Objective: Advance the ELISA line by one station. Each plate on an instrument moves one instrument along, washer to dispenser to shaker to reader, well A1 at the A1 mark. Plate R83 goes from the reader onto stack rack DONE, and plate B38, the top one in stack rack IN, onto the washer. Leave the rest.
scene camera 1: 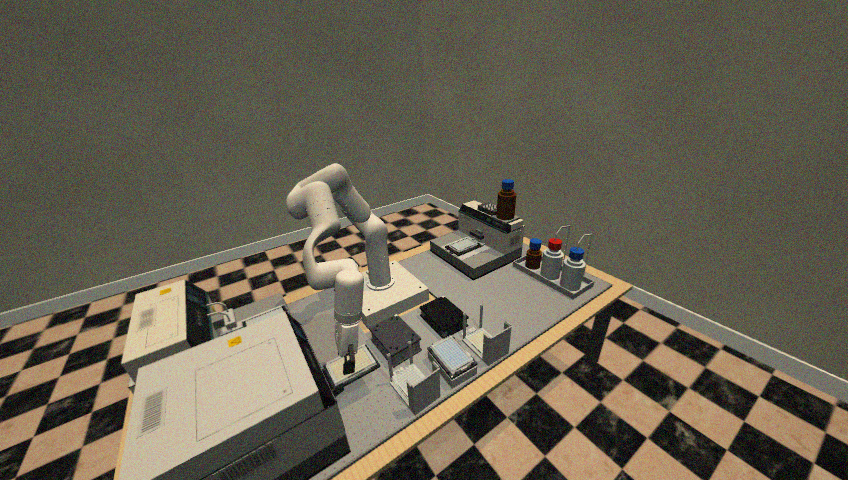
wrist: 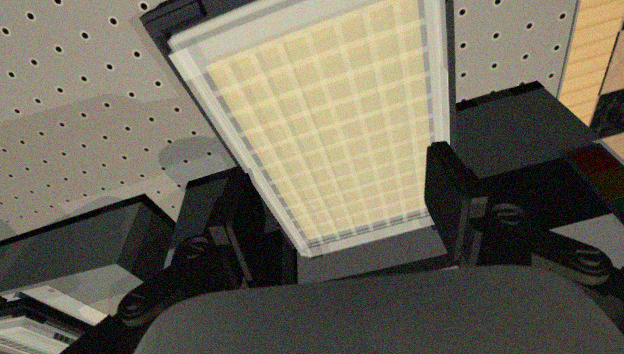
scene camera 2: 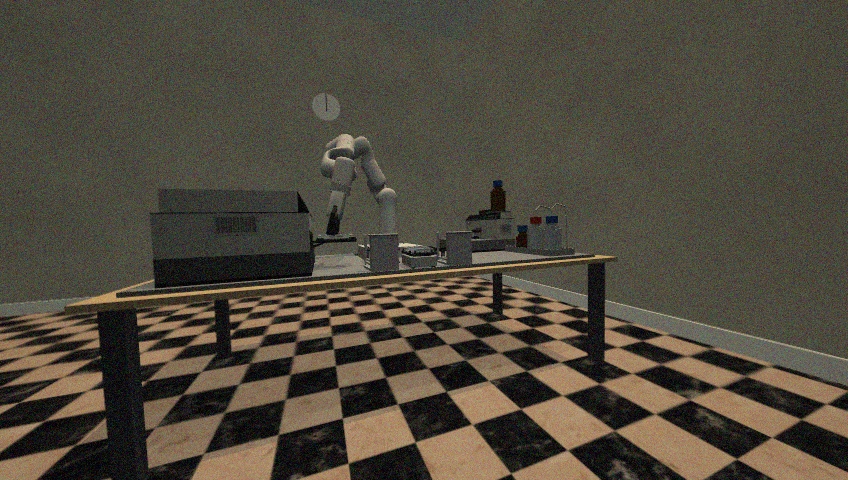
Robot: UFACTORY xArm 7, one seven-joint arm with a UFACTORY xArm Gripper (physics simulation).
Scene:
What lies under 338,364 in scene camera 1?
A pale yellow well plate.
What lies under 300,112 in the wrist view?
A pale yellow well plate.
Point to a blue-tinted plate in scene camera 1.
454,357

